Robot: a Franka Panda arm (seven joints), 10 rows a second.
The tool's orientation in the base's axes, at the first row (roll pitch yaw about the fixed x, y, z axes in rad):
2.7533 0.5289 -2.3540
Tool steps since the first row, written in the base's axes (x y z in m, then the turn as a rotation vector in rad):
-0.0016 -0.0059 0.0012 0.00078 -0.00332 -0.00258
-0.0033 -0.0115 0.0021 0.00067 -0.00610 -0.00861
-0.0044 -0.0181 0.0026 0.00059 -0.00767 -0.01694
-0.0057 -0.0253 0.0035 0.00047 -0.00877 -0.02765
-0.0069 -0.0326 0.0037 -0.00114 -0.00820 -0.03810
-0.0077 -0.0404 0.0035 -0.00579 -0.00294 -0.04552
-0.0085 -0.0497 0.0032 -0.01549 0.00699 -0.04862
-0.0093 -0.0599 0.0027 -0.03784 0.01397 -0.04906
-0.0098 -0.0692 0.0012 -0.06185 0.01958 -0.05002
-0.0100 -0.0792 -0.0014 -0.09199 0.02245 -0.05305
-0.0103 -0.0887 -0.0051 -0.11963 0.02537 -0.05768
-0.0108 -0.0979 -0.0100 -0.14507 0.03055 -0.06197
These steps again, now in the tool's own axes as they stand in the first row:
0.0040 -0.0014 -0.0046 0.00286 -0.00318 0.00012
0.0080 -0.0027 -0.0088 0.00767 -0.00650 0.00327
0.0124 -0.0050 -0.0132 0.01288 -0.00997 0.00899
0.0172 -0.0074 -0.0183 0.01903 -0.01395 0.01688
0.0223 -0.0102 -0.0229 0.02494 -0.01580 0.02547
0.0276 -0.0137 -0.0274 0.02829 -0.01182 0.03426
0.0340 -0.0180 -0.0328 0.02969 -0.00003 0.04208
0.0410 -0.0228 -0.0386 0.03926 0.02111 0.04524
0.0477 -0.0277 -0.0429 0.05094 0.04269 0.04790
0.0553 -0.0335 -0.0469 0.06907 0.06702 0.05019
0.0631 -0.0394 -0.0496 0.08645 0.08887 0.05394
0.0715 -0.0454 -0.0512 0.10095 0.11026 0.05891

